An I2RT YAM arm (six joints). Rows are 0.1 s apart.
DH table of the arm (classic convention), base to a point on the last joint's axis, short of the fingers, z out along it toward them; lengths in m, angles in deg. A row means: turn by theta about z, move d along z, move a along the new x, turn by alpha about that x. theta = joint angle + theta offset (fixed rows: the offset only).
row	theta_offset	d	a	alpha
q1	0	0.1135	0.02	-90
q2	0	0	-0.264	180
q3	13.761	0	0.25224	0
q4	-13.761	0	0.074	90
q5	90	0	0	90
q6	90	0.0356	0	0
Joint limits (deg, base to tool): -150..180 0..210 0..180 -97..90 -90..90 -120..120
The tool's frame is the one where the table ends.
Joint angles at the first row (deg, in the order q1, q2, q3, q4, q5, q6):
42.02 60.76 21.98 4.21 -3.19 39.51
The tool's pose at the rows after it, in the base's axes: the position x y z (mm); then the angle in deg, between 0 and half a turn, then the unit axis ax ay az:
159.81 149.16 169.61 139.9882 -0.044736 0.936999 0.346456
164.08 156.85 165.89 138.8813 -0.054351 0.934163 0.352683
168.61 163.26 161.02 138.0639 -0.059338 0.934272 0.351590
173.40 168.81 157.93 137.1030 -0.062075 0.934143 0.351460
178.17 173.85 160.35 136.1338 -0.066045 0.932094 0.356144
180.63 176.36 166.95 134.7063 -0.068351 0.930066 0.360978
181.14 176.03 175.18 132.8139 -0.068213 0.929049 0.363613
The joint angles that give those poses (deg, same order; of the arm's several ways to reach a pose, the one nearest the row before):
42.51 64.50 21.97 8.83 -3.16 38.74
43.27 67.84 22.15 13.28 -2.78 38.14
43.77 71.20 22.50 16.79 -2.04 37.63
44.03 74.04 23.07 19.73 -1.36 37.19
44.12 75.57 24.26 21.12 -1.23 36.72
44.21 75.29 25.29 21.22 -0.75 36.25
44.21 73.83 25.88 20.72 0.21 35.69

